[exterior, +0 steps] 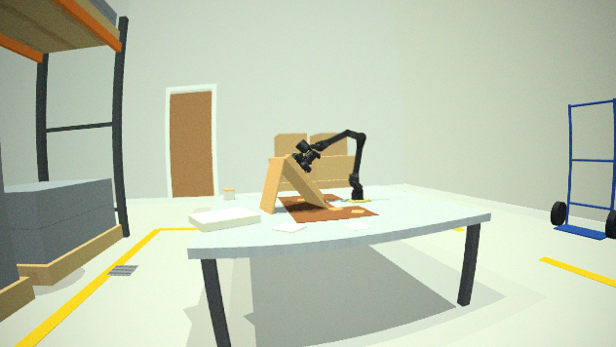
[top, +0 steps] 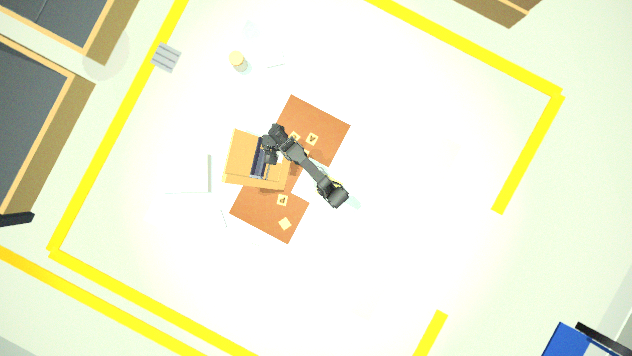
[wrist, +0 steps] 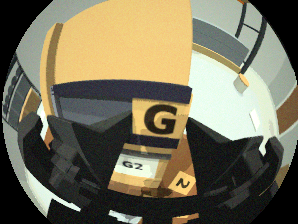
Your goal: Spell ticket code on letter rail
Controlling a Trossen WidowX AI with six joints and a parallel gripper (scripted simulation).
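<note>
Right now my gripper tip is 7 cm past the white ticket, 1 cm to the right of it and 8 cm above it. Round my gripper tip: letter tile (right at my gripper tip); small cup (40 cm ahead, 31 cm to the right, 13 cm below); brown mat (18 cm behind, 5 cm to the left, 16 cm below).
</note>
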